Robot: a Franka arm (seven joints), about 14 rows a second.
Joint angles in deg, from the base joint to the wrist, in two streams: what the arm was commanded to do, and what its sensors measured. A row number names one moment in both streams.
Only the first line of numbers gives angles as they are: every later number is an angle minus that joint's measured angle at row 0.
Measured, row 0:
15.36 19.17 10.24 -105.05 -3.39 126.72 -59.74
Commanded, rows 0 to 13:
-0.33 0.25 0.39 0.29 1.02 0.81 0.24
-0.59 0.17 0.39 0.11 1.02 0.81 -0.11
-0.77 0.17 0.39 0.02 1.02 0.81 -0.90
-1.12 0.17 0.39 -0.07 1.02 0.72 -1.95
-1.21 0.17 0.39 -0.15 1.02 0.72 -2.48
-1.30 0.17 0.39 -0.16 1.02 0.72 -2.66
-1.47 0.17 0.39 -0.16 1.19 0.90 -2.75
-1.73 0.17 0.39 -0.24 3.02 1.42 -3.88
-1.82 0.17 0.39 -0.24 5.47 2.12 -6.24
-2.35 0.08 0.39 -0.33 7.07 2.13 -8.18
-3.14 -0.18 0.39 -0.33 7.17 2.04 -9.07
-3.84 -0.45 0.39 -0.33 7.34 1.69 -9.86
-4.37 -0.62 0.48 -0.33 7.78 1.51 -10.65
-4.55 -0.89 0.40 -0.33 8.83 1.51 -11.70
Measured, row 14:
-3.10 0.10 -0.26 0.02 5.91 0.63 -8.30
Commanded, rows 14 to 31:
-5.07 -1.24 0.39 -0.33 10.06 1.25 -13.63
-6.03 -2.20 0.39 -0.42 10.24 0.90 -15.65
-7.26 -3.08 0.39 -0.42 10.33 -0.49 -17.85
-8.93 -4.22 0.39 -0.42 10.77 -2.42 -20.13
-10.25 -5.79 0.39 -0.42 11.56 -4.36 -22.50
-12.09 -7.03 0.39 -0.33 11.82 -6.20 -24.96
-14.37 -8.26 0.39 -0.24 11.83 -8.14 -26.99
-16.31 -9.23 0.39 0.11 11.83 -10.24 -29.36
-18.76 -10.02 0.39 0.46 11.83 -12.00 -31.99
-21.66 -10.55 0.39 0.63 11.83 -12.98 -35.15
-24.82 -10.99 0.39 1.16 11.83 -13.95 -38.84
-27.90 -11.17 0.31 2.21 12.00 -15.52 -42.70
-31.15 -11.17 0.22 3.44 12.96 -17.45 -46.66
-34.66 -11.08 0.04 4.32 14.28 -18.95 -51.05
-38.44 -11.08 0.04 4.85 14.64 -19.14 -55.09
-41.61 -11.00 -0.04 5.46 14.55 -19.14 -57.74
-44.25 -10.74 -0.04 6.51 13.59 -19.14 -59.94
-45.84 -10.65 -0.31 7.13 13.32 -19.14 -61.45
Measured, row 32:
-42.92 -11.06 -0.89 4.94 12.51 -17.63 -58.30
